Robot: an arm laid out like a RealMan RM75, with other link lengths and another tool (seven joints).
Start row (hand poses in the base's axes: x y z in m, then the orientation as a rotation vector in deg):
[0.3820, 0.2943, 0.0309, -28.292, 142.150, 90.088]
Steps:
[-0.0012, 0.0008, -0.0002, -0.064, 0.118, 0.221]
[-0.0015, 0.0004, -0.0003, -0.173, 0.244, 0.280]
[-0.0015, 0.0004, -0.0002, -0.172, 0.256, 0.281]
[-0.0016, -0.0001, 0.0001, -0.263, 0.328, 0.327]
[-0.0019, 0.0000, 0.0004, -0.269, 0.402, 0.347]
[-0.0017, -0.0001, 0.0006, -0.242, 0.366, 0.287]
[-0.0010, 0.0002, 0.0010, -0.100, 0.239, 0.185]
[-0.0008, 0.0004, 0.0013, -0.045, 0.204, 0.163]
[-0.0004, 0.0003, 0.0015, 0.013, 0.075, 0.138]
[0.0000, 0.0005, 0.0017, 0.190, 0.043, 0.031]
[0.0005, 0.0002, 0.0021, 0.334, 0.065, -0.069]
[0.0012, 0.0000, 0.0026, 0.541, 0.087, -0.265]
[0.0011, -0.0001, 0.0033, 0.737, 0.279, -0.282]
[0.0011, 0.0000, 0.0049, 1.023, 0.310, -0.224]
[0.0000, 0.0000, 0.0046, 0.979, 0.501, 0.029]
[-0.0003, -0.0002, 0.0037, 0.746, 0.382, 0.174]
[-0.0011, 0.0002, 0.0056, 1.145, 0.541, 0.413]
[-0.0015, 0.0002, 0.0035, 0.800, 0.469, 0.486]
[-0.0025, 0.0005, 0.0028, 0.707, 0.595, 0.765]
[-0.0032, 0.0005, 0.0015, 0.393, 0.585, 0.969]
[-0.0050, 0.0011, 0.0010, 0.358, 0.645, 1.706]
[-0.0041, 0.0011, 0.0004, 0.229, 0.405, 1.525]
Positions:
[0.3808, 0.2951, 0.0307, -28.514, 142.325, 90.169]
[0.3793, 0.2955, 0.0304, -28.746, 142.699, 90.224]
[0.3778, 0.2959, 0.0302, -28.972, 143.081, 90.288]
[0.3762, 0.2958, 0.0303, -29.225, 143.605, 90.307]
[0.3743, 0.2958, 0.0307, -29.457, 144.191, 90.372]
[0.3726, 0.2957, 0.0313, -29.630, 144.718, 90.424]
[0.3716, 0.2959, 0.0323, -29.733, 145.009, 90.525]
[0.3708, 0.2963, 0.0336, -29.823, 145.221, 90.661]
[0.3704, 0.2966, 0.0351, -29.958, 145.282, 90.772]
[0.3704, 0.2971, 0.0368, -29.951, 145.142, 91.036]
[0.3709, 0.2973, 0.0389, -29.779, 144.869, 91.451]
[0.3721, 0.2973, 0.0415, -29.306, 144.389, 92.057]
[0.3732, 0.2972, 0.0448, -28.658, 143.857, 93.011]
[0.3743, 0.2972, 0.0497, -28.034, 143.078, 94.334]
[0.3743, 0.2972, 0.0543, -27.614, 142.504, 95.814]
[0.3740, 0.2970, 0.0580, -27.492, 142.083, 96.994]
[0.3729, 0.2972, 0.0636, -27.528, 141.415, 98.826]
[0.3714, 0.2974, 0.0671, -27.744, 141.032, 100.238]
[0.3689, 0.2979, 0.0699, -28.240, 140.865, 101.733]
[0.3657, 0.2984, 0.0714, -29.040, 141.034, 102.941]
[0.3607, 0.2995, 0.0724, -30.784, 141.399, 104.421]
[0.3566, 0.3006, 0.0728, -32.498, 141.689, 105.515]

